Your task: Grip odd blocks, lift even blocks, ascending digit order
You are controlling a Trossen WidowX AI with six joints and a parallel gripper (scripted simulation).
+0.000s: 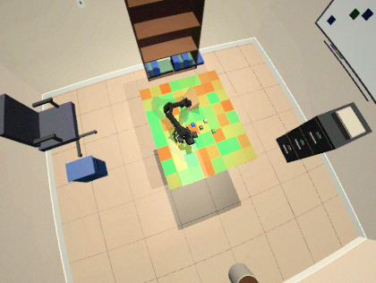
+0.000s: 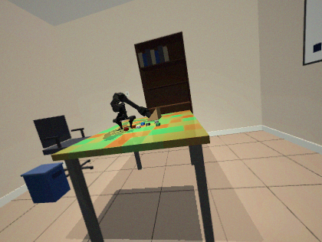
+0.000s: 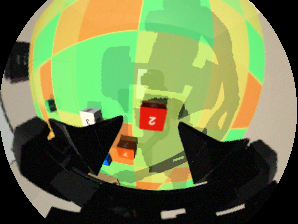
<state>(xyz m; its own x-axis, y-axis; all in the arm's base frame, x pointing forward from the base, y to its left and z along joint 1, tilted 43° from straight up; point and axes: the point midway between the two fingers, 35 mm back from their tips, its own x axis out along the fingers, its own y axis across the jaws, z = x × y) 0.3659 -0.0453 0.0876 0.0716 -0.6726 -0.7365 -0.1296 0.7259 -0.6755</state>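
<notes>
Right now my gripper tip is 10 mm short of the red block. Round my gripper tip: white block 100 mm to the left, 20 mm behind; blue block 140 mm behind, 90 mm to the left; orange block 80 mm behind, 30 mm to the left.
</notes>
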